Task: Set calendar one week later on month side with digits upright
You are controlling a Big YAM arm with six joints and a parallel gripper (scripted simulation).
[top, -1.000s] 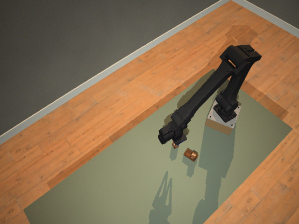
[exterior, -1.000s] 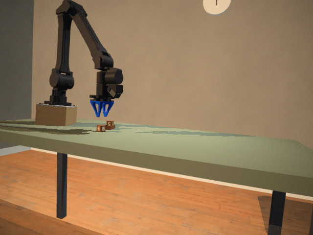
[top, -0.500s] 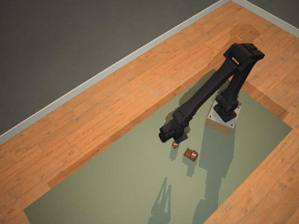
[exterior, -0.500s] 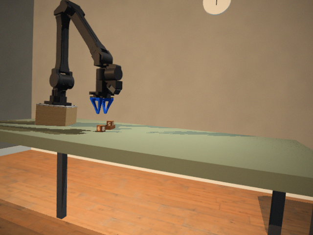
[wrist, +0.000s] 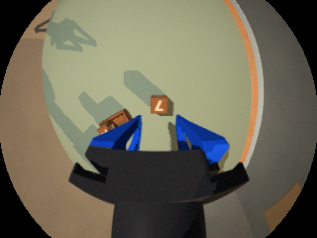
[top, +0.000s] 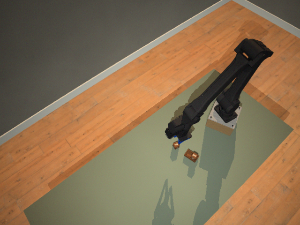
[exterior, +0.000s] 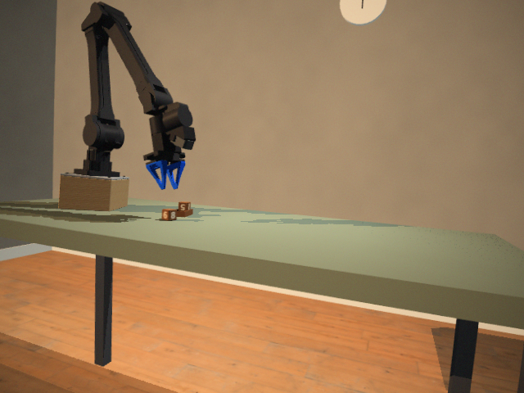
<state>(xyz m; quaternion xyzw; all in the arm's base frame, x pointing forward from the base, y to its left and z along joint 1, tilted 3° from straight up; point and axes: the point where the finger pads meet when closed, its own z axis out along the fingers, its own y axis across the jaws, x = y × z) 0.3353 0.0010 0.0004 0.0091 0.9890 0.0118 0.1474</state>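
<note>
The brown digit cube is 10 mm ahead of my hand and 80 mm below it. Round my hand: brown tray (40 mm behind, 100 mm to the left, 80 mm below).
</note>
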